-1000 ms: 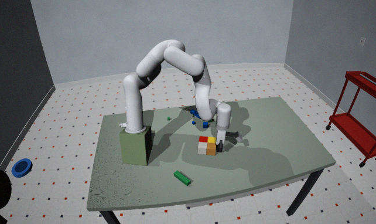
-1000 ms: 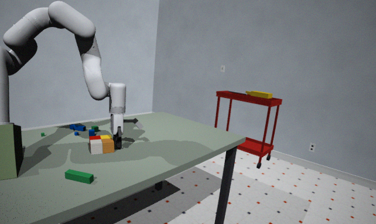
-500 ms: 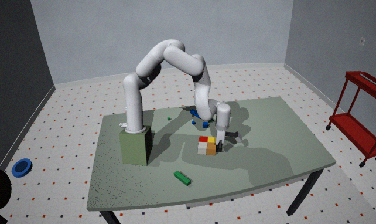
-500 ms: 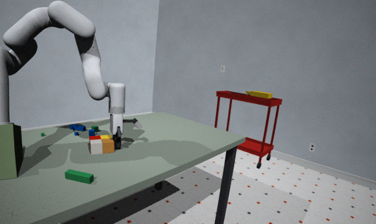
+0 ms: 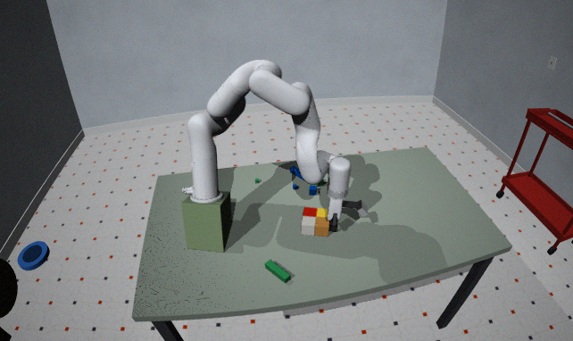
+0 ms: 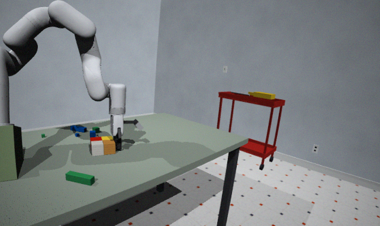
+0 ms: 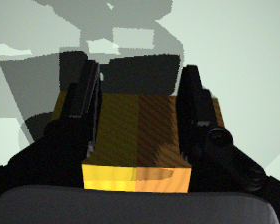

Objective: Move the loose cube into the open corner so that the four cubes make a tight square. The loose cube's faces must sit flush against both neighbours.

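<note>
Now: the orange cube 5 cm behind my hand and 1 cm to the right of it. From my hand the other things lie so: long green block: 25 cm behind, 18 cm to the right, 1 cm below.
</note>
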